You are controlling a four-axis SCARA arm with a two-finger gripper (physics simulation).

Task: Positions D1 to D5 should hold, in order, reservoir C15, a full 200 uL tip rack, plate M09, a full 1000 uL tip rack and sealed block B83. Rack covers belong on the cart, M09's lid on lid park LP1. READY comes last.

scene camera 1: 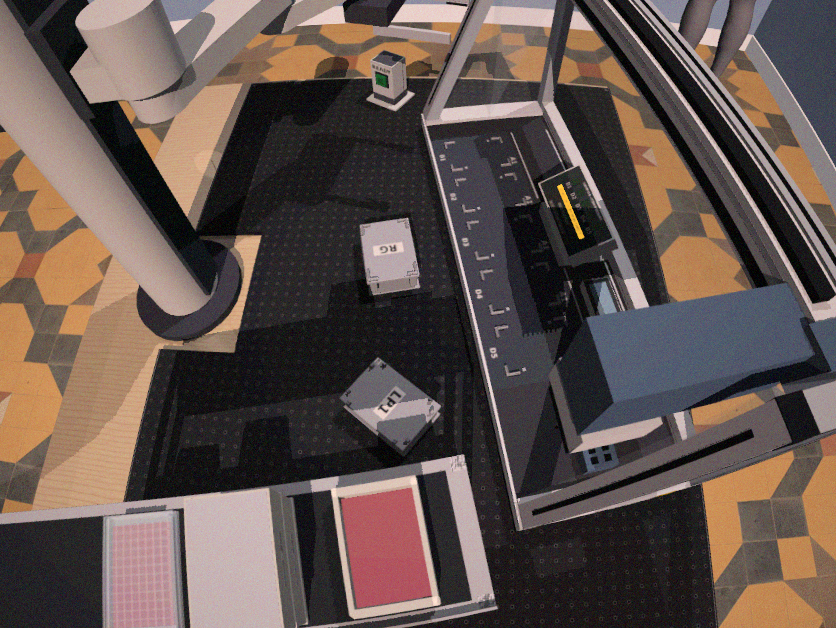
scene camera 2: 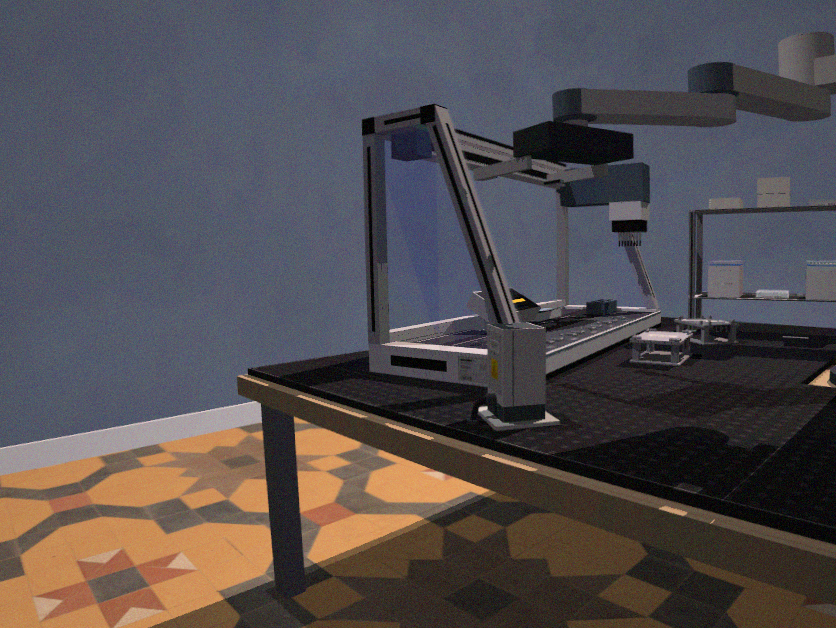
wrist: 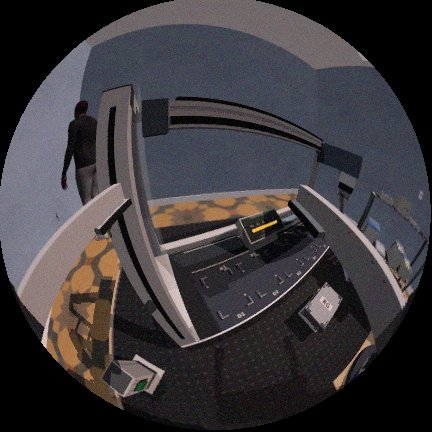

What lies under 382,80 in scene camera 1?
A green-topped device.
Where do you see a gantry frame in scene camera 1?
622,371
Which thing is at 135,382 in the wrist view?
A green-topped device.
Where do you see a gantry frame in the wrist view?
349,163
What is my gripper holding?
Nothing.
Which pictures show my gripper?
Scene camera 1, scene camera 2 and the wrist view: all of them.
